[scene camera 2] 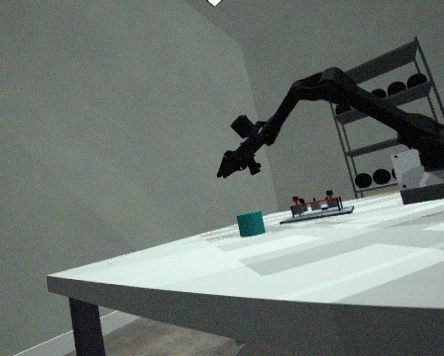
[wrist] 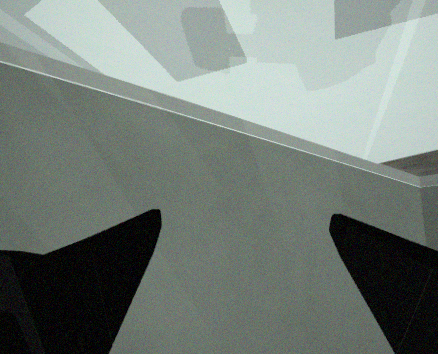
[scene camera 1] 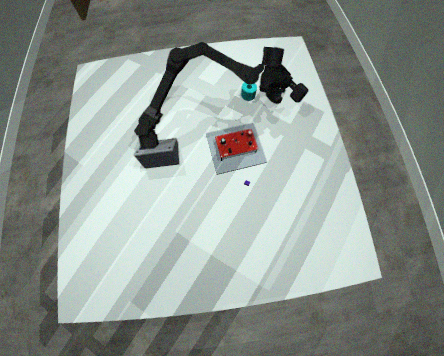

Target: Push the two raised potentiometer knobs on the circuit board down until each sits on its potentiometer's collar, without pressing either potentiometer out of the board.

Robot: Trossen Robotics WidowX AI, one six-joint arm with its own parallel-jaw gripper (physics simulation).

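Frame: origin at the arm's base, x back, y right, z up, level; millimetres.
Seen in the pictures: gripper, fingertip midpoint: [scene camera 2: 220, 177] [wrist: 245, 219] [scene camera 1: 297, 82]; arm's base, origin of the base link: [scene camera 2: 438, 161] [scene camera 1: 149, 146].
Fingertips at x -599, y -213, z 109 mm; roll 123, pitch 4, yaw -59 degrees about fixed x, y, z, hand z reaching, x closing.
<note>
Pixels of each thing's top centre, then the offset from my fingertips to it. Level surfaces: height alone.
- red circuit board, its level: dz -155 mm
- dark knob, middle of its top: [scene camera 2: 328, 190] [scene camera 1: 223, 140] dz -125, dx +302, dy +188 mm
- teal cylinder, middle of its top: [scene camera 2: 248, 213] [scene camera 1: 249, 86] dz -143, dx +173, dy -96 mm
- small purple cube, middle of its top: [scene camera 1: 247, 182] dz -188, dx +209, dy +352 mm
The red circuit board [scene camera 1: 236, 147] [scene camera 2: 320, 201] stands raised on posts over a grey base plate [scene camera 1: 220, 169] [scene camera 2: 295, 219]. A dark knob [scene camera 1: 223, 141] [scene camera 2: 329, 193] stands up near one end of the board, and a second, reddish knob [scene camera 1: 249, 133] [scene camera 2: 295, 199] near the other. The gaps below the knobs are too small to judge. My gripper [scene camera 1: 287, 97] [scene camera 2: 237, 173] [wrist: 245, 219] is open and empty, high above the table, beyond the board and near the teal cylinder. The board does not show in the wrist view.
A teal cylinder [scene camera 1: 248, 92] [scene camera 2: 251, 224] stands on the table between the board and the gripper's side. A small purple cube [scene camera 1: 247, 183] lies on the other side of the board. The arm's base [scene camera 1: 157, 154] stands left of the board. A shelf rack [scene camera 2: 385, 61] stands in the background.
</note>
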